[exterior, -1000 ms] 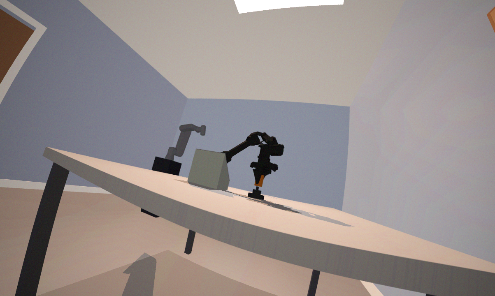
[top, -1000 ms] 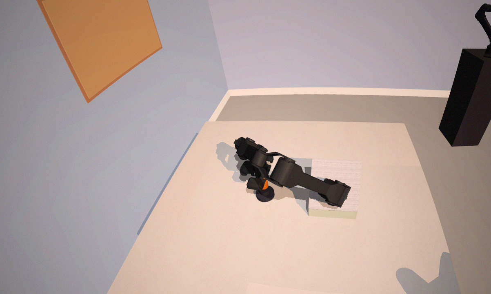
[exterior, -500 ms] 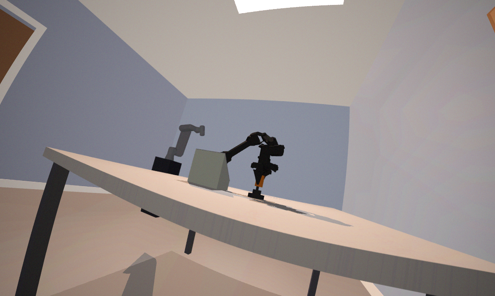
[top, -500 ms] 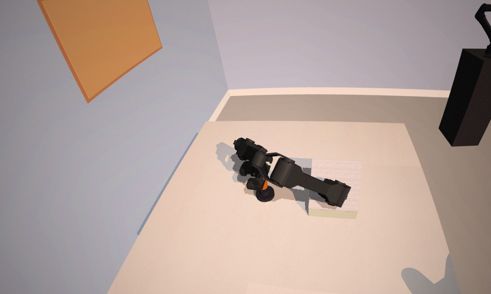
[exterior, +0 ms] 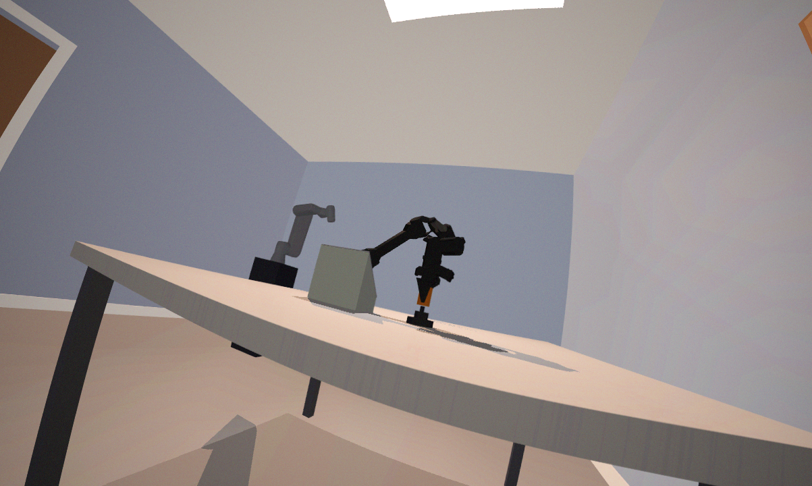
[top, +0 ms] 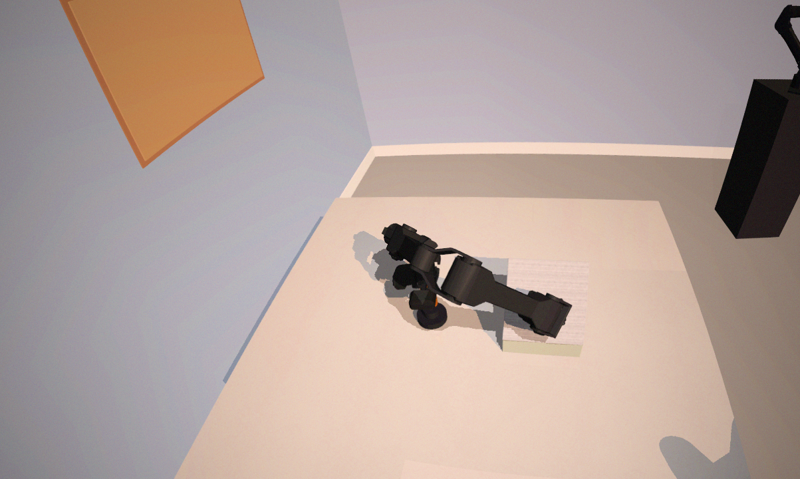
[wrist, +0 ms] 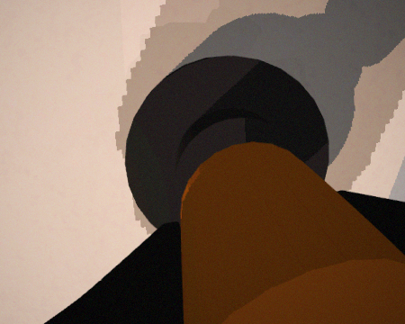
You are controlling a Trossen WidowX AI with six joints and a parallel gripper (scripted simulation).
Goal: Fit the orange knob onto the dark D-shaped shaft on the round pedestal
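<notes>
My gripper tip is 20 mm below the orange knob. The rest, counted from my gripper tip: pedestal: 40 mm below.
</notes>
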